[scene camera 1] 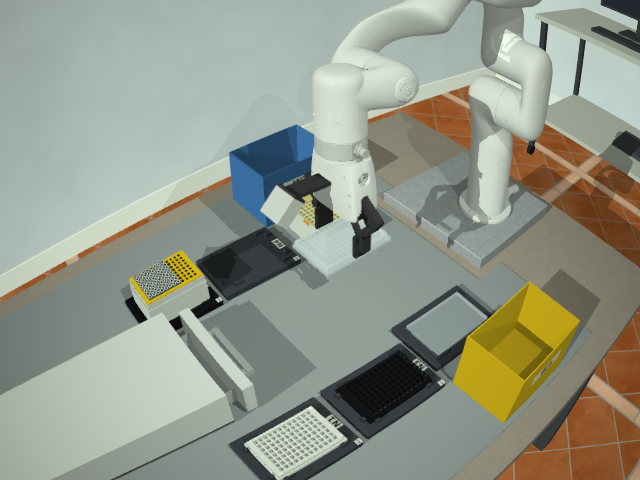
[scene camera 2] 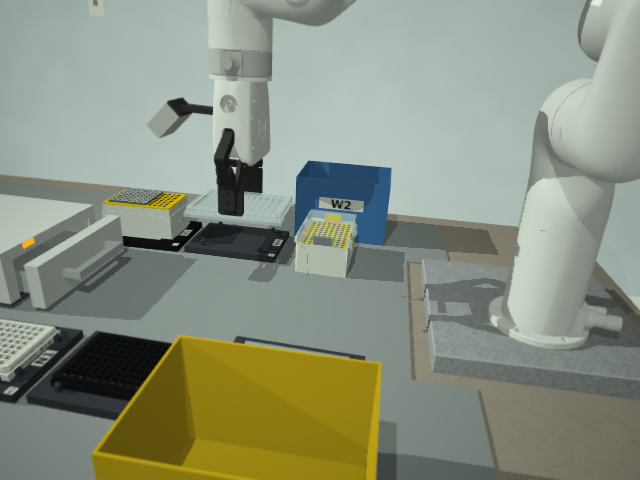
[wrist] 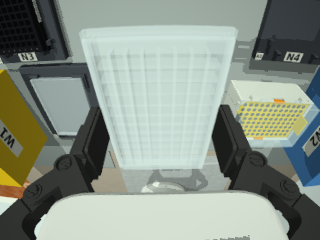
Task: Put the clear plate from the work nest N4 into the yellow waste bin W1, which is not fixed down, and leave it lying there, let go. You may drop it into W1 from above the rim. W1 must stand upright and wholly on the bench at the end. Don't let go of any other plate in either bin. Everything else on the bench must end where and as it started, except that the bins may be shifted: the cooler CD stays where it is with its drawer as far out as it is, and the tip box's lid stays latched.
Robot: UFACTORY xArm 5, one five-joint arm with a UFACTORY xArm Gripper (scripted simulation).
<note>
In view: my gripper (scene camera 2: 241, 204), a clear plate (scene camera 1: 329, 248), a black plate (scene camera 2: 127, 358), a yellow-topped rack (scene camera 1: 175, 283), a cooler (scene camera 1: 142, 394), a tip box (scene camera 2: 335, 229) and a work nest N4 (scene camera 1: 251, 261).
The clear plate also shows in scene camera 2 (scene camera 2: 259, 208) and in the wrist view (wrist: 181, 141). The black plate shows as well in scene camera 1 (scene camera 1: 379, 381). The yellow-topped rack shows as well in scene camera 2 (scene camera 2: 150, 214). The wrist view does not show the yellow-topped rack: it is out of frame. The wrist view does not show the cooler: it is out of frame.
</note>
